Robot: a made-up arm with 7 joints. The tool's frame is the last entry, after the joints. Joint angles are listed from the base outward.
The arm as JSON. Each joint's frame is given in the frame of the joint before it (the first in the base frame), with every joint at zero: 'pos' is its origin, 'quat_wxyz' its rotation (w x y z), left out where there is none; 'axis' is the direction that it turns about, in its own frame. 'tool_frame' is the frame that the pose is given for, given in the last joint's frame.
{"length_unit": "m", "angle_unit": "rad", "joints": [
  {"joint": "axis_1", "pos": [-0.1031, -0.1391, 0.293], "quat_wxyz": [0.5, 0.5, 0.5, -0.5], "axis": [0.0, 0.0, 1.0]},
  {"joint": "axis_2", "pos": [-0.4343, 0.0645, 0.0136], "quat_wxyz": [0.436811, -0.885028, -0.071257, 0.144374], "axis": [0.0, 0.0, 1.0]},
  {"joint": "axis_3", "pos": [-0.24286, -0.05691, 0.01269], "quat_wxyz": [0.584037, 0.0, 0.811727, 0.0], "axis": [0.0, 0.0, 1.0]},
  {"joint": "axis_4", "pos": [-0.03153, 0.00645, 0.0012], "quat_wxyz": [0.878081, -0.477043, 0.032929, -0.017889], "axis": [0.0, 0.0, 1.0]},
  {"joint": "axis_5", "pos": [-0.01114, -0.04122, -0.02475], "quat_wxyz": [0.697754, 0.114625, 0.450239, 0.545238], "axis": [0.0, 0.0, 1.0]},
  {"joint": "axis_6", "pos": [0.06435, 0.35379, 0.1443], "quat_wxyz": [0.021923, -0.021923, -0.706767, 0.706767], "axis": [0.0, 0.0, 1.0]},
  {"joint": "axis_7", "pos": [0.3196, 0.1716, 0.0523], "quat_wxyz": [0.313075, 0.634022, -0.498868, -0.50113], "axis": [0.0, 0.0, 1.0]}
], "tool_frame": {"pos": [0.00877, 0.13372, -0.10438], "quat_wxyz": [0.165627, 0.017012, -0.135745, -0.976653]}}
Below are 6 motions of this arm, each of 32 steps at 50 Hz.
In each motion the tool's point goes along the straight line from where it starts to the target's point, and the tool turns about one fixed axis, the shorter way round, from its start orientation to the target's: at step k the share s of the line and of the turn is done. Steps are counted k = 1, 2, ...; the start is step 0. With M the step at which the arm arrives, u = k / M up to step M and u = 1 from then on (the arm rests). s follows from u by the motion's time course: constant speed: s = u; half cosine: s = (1 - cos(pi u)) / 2; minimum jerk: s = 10 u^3 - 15 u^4 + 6 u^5.
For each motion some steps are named. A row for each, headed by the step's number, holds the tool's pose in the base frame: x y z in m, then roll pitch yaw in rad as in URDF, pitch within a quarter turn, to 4 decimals.
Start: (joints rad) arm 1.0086 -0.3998 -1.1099 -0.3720 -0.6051 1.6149 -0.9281
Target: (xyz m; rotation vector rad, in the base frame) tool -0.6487 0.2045 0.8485 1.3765 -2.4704 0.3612
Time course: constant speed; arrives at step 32
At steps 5, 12, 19, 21, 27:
5: -0.8171 0.1855 0.7187 2.7253 -0.8636 -1.3191
12: -0.7735 0.1905 0.7524 2.9250 -0.7723 -1.5955
19: -0.7298 0.1954 0.7860 3.0697 -0.6500 -1.8206
21: -0.7173 0.1968 0.7956 3.1020 -0.6111 -1.8768
27: -0.6799 0.2010 0.8245 -3.1040 -0.4868 -2.0288

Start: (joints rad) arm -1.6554 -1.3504 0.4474 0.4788 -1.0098 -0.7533 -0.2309
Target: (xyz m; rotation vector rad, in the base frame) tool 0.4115 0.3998 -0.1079 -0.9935 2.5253 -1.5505
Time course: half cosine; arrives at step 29
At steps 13, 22, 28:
13: 0.2492 0.2738 -0.0078 -1.6798 0.4090 -2.0146
22: 0.3732 0.3701 -0.0843 -2.0608 -0.1192 -2.4615
28: 0.4107 0.3992 -0.1074 -2.1311 -0.3030 -2.5604

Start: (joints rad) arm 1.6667 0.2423 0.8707 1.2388 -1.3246 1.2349 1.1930
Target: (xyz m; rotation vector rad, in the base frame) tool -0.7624 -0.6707 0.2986 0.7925 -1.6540 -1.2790
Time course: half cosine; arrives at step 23
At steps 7, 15, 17, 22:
7: -0.7500 -0.6934 0.3556 1.5307 -0.6310 -1.8621
15: -0.7582 -0.6785 0.3181 1.6263 -0.3869 -1.9702
17: -0.7599 -0.6753 0.3101 1.6419 -0.3335 -1.9887
22: -0.7623 -0.6708 0.2989 1.6614 -0.2592 -2.0125

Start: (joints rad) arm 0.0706 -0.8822 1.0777 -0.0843 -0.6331 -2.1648 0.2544
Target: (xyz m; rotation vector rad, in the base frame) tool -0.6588 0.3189 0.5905 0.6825 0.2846 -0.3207
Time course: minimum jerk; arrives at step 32
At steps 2, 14, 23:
2: -0.2648 0.3781 0.6639 1.1134 0.6274 0.4672
14: -0.4155 0.3555 0.6358 0.9058 0.5607 0.1799
23: -0.6038 0.3272 0.6007 0.7011 0.4177 -0.1304

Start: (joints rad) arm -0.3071 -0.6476 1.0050 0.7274 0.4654 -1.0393 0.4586
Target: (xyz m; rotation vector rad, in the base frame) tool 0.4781 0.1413 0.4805 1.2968 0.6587 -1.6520
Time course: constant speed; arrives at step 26
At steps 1, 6, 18, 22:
1: -0.0569 0.1816 0.5704 -0.9906 0.9552 -2.4383
6: 0.0501 0.1736 0.5524 -0.8144 1.0382 -2.3879
18: 0.3069 0.1542 0.5093 -0.2107 1.1985 -2.0765
22: 0.3925 0.1478 0.4949 0.0670 1.2272 -1.8943

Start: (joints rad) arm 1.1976 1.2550 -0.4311 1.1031 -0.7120 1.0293 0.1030
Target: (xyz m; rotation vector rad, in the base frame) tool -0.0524 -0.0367 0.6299 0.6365 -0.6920 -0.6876
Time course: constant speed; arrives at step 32
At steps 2, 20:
2: -0.2893 -0.0644 0.6817 0.4986 -0.8743 0.1670
20: -0.1472 -0.0478 0.6506 0.8191 -0.5977 -0.5537

